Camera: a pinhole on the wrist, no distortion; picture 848 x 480 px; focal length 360.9 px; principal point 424.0 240.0 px. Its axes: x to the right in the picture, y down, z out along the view. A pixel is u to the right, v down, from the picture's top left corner.
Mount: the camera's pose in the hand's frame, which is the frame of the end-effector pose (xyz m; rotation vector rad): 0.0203 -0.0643 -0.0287 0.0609 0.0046 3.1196
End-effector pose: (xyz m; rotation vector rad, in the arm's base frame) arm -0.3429 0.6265 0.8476 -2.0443 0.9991 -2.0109
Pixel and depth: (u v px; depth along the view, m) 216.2 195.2 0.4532
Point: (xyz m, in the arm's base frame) 0.0168 0.3323 1.0606
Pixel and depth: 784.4 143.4 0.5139
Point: 0.1336 0.6162 0.3428
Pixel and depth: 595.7 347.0 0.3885
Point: 0.0749 0.7062 0.7621
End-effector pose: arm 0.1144 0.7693 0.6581 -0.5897 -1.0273 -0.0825
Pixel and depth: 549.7 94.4 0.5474
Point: -0.3176 1.1378 0.6689
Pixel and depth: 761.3 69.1 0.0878
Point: 0.0287 0.7710 0.6430
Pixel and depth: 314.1 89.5 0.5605
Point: -0.1239 1.2157 0.9643
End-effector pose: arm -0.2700 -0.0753 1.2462 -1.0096 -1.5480 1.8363
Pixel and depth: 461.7 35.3 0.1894
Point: -0.4036 -0.1697 1.2115
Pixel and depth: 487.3 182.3 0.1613
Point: -0.3802 -0.1461 1.2916
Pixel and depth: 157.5 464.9 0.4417
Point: -0.8263 0.0439 1.5362
